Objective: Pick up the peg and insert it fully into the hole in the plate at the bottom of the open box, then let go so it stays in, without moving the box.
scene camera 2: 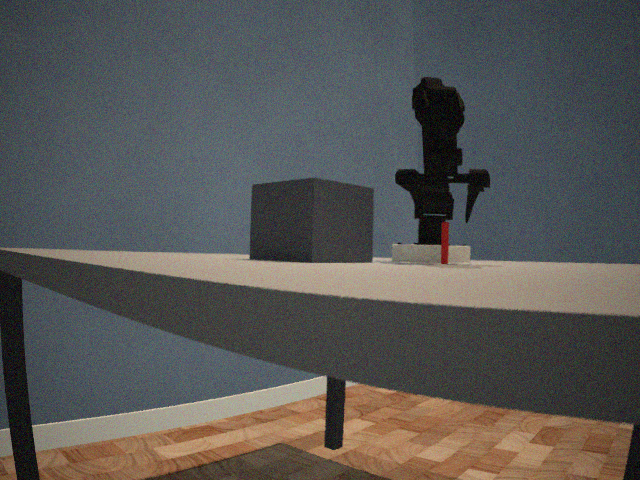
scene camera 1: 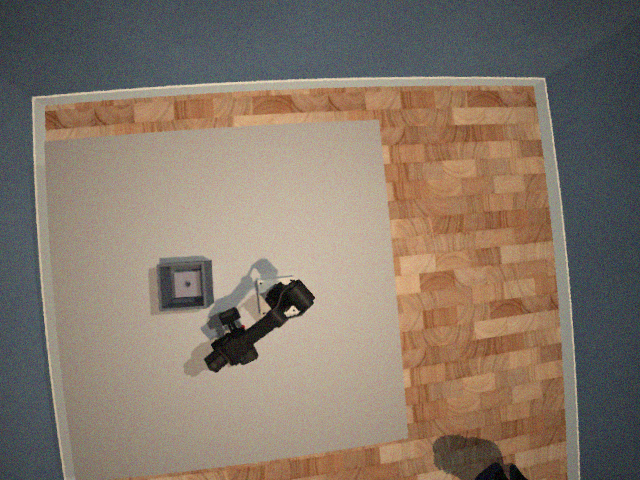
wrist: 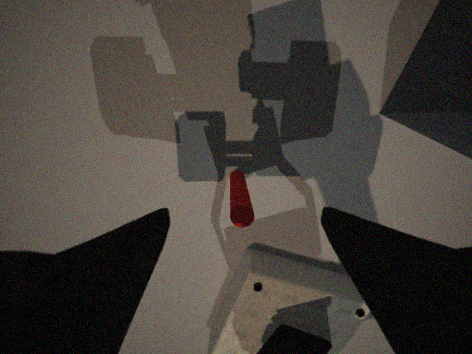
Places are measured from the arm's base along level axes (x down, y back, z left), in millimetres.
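Pixels of known places: gripper, fingertip midpoint: (scene camera 2: 444, 222) (wrist: 246, 215); arm's base, link origin: (scene camera 2: 432, 245) (wrist: 290, 351).
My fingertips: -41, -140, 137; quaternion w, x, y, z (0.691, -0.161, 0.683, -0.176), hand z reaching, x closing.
Note:
For each thing: its top centre in the pictures, then the offset to it from my fingertips, as dx, dy, dz. Level surfaces: height alone.
- red peg, top centre: (wrist: 242, 216) (scene camera 2: 445, 222) (scene camera 1: 241, 331) -1, +2, +2
- open grey box, top centre: (scene camera 2: 313, 186) (scene camera 1: 181, 286) -59, -200, -155
- pale plate, top centre: (scene camera 1: 187, 284) +18, -200, -155
- pale table, surface height: dx +79
The red peg (scene camera 1: 242, 326) (scene camera 2: 445, 242) (wrist: 241, 200) stands upright on the table. In the wrist view it shows between the two dark fingertips, a little nearer the left one. My gripper (scene camera 1: 237, 334) (scene camera 2: 442, 219) (wrist: 246, 215) is open, with nothing held. In scene camera 2 its visible right fingertip is about level with the peg's top. The open grey box (scene camera 1: 208, 289) (scene camera 2: 310, 222) (wrist: 430, 75) stands left of the arm in scene camera 1. The pale plate (scene camera 1: 180, 292) lies at its bottom, with the dark hole (scene camera 1: 187, 283) near its middle. Scene camera 2 hides the box's inside.
The arm's white base plate (scene camera 1: 261, 283) (scene camera 2: 405, 253) (wrist: 247, 310) lies close to the peg, below it in the wrist view. The pale table (scene camera 1: 206, 196) (scene camera 2: 180, 268) carries everything. Part of a person (scene camera 1: 498, 471) shows at the lower right in scene camera 1.

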